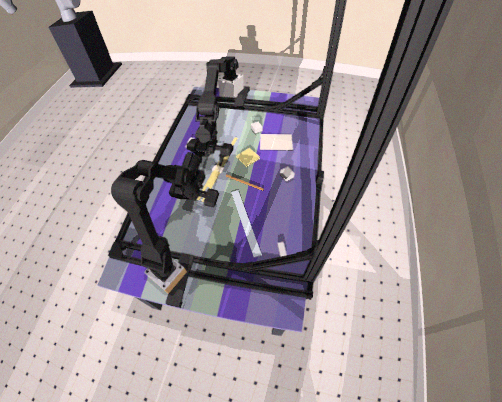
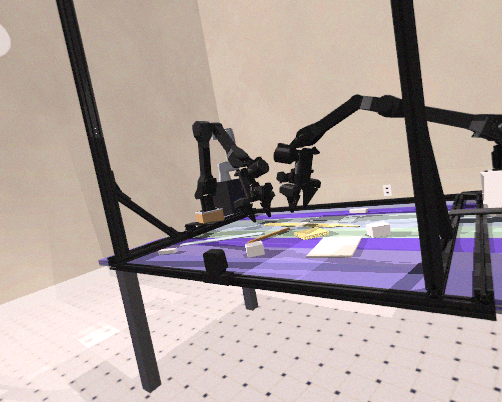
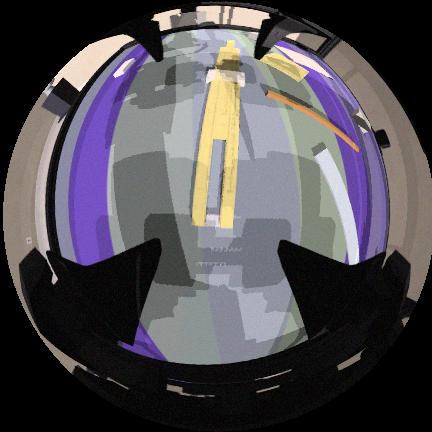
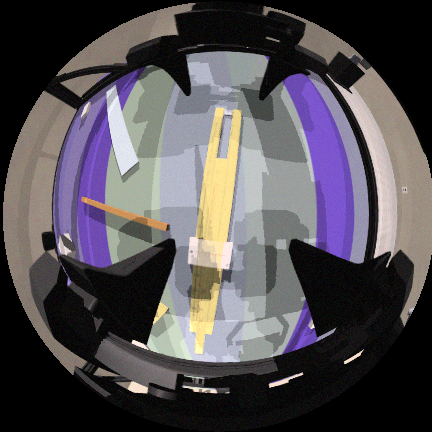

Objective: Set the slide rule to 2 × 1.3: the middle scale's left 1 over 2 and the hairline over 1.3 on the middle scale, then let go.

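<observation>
The yellow slide rule (image 1: 212,181) (image 3: 220,115) (image 4: 215,200) lies flat on the striped table. Its middle scale (image 3: 230,44) (image 4: 199,345) sticks out at the end away from the slotted end. The clear cursor (image 3: 225,78) (image 4: 210,253) sits across the rule; its hairline is faint, and the scale numbers are too small to read. My left gripper (image 2: 261,218) (image 3: 220,246) is open and empty, low over the table by the slotted end. My right gripper (image 2: 299,207) (image 4: 234,245) is open and empty above the cursor, its fingers on either side of the rule.
An orange stick (image 1: 245,182) (image 4: 125,214) and a pale blue strip (image 1: 246,222) (image 3: 340,200) lie beside the rule. A yellow block (image 1: 248,157), a white pad (image 1: 276,142) and several white blocks (image 1: 287,173) (image 2: 378,229) lie farther off. The two grippers are close together.
</observation>
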